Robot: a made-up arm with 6 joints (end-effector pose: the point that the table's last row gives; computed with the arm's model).
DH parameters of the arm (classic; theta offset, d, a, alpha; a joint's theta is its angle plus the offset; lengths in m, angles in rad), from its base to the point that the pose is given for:
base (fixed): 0 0.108 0 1.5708
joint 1: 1.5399 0 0.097 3.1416
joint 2: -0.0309 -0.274 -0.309 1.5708
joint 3: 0 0.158 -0.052 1.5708
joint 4: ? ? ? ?
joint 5: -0.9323 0 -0.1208 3.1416
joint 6: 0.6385 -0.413 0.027 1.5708
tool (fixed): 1.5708 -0.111 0 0
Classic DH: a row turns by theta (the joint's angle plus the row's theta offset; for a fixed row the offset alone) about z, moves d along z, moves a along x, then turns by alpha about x.
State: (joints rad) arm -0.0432 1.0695 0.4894 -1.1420 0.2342 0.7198
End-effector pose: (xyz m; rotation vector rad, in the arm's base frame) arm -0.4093 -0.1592 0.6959 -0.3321 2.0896 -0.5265
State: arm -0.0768 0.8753 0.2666 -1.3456 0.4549 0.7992
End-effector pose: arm -0.3624 -0.2099 0.6553 -0.1474 2.2194 -0.4519
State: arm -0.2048 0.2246 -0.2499 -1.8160 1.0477 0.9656
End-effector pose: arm -0.3048 -0.5032 0.4401 0.1946 2.2177 0.2897
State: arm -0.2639 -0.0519 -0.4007 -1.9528 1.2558 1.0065
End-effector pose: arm -0.2713 -0.6068 0.3123 0.1716 2.0559 0.6331
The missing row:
joint 4: 0 0.076 -0.121 -1.5708
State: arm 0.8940 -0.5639 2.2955 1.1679 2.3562 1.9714
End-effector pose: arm -0.3181 -0.4915 0.0910 2.7254 1.0967 0.6176
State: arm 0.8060 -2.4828 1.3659 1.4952 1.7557 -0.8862
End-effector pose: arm -0.0037 -0.7745 0.4039 -1.0846 -0.8314 1.5188
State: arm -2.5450 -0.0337 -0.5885 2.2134 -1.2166 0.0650
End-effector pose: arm -0.3892 0.0040 0.3261 0.8339 -0.0167 -0.5171
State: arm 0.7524 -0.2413 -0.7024 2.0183 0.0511 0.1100
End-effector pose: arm 0.5461 -0.0890 0.1421 0.9172 -2.8640 -0.4288
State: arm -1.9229 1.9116 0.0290 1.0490 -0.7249 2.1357
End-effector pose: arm 0.8270 -0.1850 0.4054 0.5509 0.4580 -3.0304
